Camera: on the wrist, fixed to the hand. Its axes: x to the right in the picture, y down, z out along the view.
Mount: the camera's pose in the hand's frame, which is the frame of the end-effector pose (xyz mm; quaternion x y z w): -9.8 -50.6 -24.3 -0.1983 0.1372 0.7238 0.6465
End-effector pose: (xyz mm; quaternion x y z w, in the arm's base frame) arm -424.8 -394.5 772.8 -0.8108 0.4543 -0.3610 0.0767
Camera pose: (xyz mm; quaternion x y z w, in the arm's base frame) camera -409.4 -352.7 808.3 -0.1610 0.9627 -0.1990 0.0878
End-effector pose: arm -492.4 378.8 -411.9 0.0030 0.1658 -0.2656 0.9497
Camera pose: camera -533.5 342.6 -427.6 -0.0299 0.2880 0.5490 0.7841
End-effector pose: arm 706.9 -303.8 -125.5 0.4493 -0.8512 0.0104 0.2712
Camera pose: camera 761.3 -320.2 -120.8 -0.3808 -0.8403 0.0959 0.3737
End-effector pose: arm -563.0 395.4 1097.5 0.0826 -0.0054 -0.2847 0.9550
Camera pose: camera -597.3 362.8 1065.8 -0.1008 0.1242 0.5175 0.8406
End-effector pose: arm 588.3 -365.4 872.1 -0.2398 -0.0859 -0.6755 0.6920
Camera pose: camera 533.2 -366.1 857.5 -0.2617 0.3469 0.0142 0.9005
